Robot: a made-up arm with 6 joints.
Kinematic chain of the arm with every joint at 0, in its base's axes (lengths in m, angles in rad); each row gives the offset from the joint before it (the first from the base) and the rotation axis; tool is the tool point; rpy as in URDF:
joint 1: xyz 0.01 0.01 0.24 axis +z
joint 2: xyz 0 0.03 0.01 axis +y
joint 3: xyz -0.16 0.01 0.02 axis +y
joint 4: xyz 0.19 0.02 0 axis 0.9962 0 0.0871
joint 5: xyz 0.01 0 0.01 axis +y
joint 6: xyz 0.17 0 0 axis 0.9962 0 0.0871
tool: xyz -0.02 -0.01 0 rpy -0.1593 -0.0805 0.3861
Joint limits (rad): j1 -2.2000..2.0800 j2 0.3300..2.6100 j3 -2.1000..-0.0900 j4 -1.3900..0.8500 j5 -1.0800..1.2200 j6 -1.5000..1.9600
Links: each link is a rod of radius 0.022 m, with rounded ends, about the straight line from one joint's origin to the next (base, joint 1, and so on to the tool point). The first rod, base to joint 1, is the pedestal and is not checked.
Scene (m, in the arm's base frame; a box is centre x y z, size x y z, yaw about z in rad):
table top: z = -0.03
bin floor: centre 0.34 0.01 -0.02 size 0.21 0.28 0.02 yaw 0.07
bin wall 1: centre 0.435 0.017 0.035 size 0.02 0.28 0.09 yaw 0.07
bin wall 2: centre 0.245 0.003 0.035 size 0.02 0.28 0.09 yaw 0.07
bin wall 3: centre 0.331 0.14 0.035 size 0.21 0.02 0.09 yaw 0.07
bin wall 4: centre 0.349 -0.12 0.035 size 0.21 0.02 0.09 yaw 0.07
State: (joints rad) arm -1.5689 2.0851 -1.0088 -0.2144 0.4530 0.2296
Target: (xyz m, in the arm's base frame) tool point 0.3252 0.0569 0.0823
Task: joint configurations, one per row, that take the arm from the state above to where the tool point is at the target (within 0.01 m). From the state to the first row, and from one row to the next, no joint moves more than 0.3 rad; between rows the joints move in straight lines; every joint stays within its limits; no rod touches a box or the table.
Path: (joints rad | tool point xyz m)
1: -1.3601 1.8594 -1.0598 -0.2685 0.2779 0.0038 | 0.1073 -0.2607 0.1323
2: -1.1513 1.6336 -1.1108 -0.3226 0.1027 -0.2220 | 0.1872 -0.2752 0.2348
3: -0.9426 1.4079 -1.1618 -0.3768 -0.0724 -0.4478 | 0.2546 -0.2309 0.3526
4: -0.7090 1.6126 -1.2091 -0.2846 0.0028 -0.2809 | 0.3117 -0.1819 0.2855
5: -0.4755 1.8173 -1.2563 -0.1925 0.0781 -0.1140 | 0.3475 -0.1102 0.2157
6: -0.2419 2.0220 -1.3036 -0.1003 0.1533 0.0529 | 0.3531 -0.0260 0.1469
7: -0.0084 2.2267 -1.3509 -0.0082 0.2286 0.2198 | 0.3252 0.0569 0.0823

